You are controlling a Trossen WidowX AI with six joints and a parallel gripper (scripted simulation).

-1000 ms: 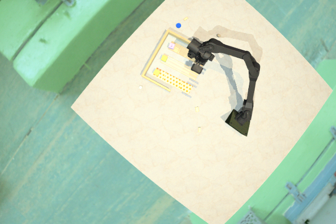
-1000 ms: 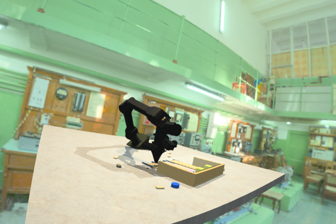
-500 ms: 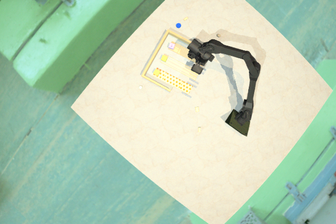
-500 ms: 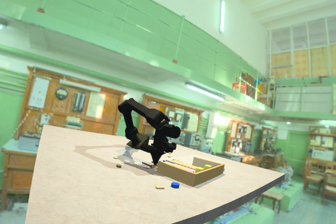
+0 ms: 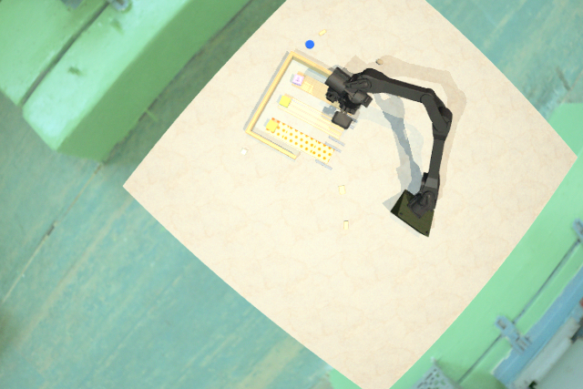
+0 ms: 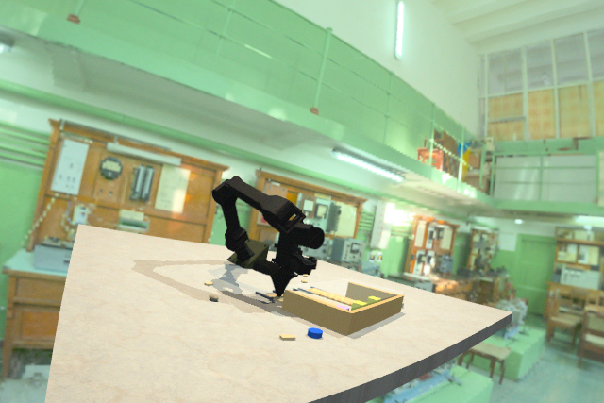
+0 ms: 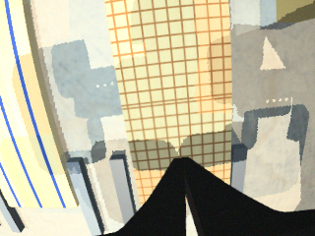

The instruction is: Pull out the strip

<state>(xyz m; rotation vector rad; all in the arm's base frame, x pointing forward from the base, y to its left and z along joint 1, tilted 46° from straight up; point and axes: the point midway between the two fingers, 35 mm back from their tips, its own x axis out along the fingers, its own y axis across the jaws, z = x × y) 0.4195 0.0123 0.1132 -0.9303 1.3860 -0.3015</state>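
Now: the lilac cube 18 cm ahead of my gripper tip, 7 cm to the left of it and 1 cm above it. Round my gripper tip: blue disc 25 cm ahead, 5 cm to the right.
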